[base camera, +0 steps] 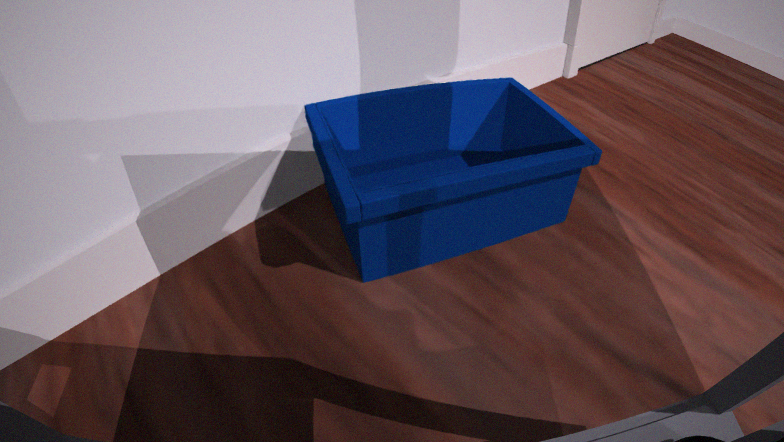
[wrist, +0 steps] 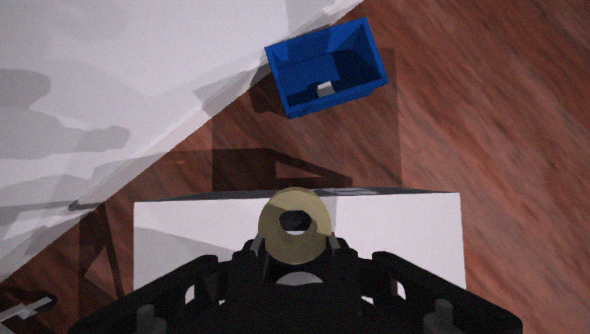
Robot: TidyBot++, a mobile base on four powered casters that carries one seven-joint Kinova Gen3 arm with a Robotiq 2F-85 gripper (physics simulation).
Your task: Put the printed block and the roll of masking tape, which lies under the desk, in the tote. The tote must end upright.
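Frame: origin at the arm's base, x right, y ahead, z up, level; centimetres.
Seen in the pictures: gripper, fingertip midpoint: [wrist: 295,244].
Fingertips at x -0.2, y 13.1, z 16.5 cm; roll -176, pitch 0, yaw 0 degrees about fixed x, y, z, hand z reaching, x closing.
Offsets run from my fingertips to a thing's top centre. "spot": to the spot under its first point.
The blue tote @[dz -44.1, dx +9.6, dy +36.4 cm] [base camera: 466,219] [wrist: 281,94] stands upright on the floor close to the wall. In the wrist view a small whitish block @[dz -52.0, dx +10.7, dy +32.1 cm] [wrist: 325,89], which looks like the printed block, lies inside it near the side closer to the robot. The roll of masking tape @[dz +2.1, dx +0.0, dy +1.7 cm] [wrist: 271,220] is tan and sits between the fingertips, with its hole facing the wrist camera. My gripper [wrist: 295,244] is shut on the roll and holds it over the robot's white base top, short of the tote. The gripper does not show in the base camera view.
The white wall [base camera: 192,65] [wrist: 150,45] runs behind and to the left of the tote. A door [base camera: 614,27] is at the back right. A caster leg @[spot: dz -48.8, dx -76.7, dy -30.1 cm] [wrist: 30,309] shows at the lower left of the wrist view. The robot's white base top [wrist: 400,230] lies below the gripper.
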